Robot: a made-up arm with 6 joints.
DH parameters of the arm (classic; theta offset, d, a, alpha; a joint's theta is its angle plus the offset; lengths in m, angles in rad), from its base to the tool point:
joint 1: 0 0.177 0 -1.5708
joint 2: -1.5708 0 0.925 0
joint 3: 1.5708 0.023 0 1.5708
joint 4: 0 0.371 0 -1.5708
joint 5: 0 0 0 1.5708
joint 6: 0 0.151 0 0
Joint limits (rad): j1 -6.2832..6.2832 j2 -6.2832..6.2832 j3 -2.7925..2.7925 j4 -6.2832..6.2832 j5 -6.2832..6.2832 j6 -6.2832..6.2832
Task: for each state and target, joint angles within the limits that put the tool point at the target. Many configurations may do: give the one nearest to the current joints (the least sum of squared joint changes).
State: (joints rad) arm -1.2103 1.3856 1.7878 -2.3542 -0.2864 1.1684
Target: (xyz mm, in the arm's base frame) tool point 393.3 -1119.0 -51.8
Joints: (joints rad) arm -1.2657 1.3446 1.1905 -2.3363 -0.1471 1.1684
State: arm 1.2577 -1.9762 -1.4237 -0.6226 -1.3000 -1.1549
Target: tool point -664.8 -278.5 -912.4
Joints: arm 0.5482 -2.3013 -0.6202 -0.8195 -0.8906 -1.1549
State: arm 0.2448 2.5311 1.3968 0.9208 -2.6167 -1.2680
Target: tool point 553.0 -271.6 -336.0
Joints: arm -0.3690 2.0208 2.3366 1.2262 -2.5701 -1.2680
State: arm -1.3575 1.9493 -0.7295 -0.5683 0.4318 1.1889
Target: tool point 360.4 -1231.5 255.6
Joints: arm -1.2798 1.8463 -1.0654 -0.5876 0.3812 1.1889
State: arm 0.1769 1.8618 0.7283 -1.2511 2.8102 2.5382
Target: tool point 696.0 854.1 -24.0
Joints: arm 0.8996 1.6401 0.5337 -1.2734 2.8833 2.5382
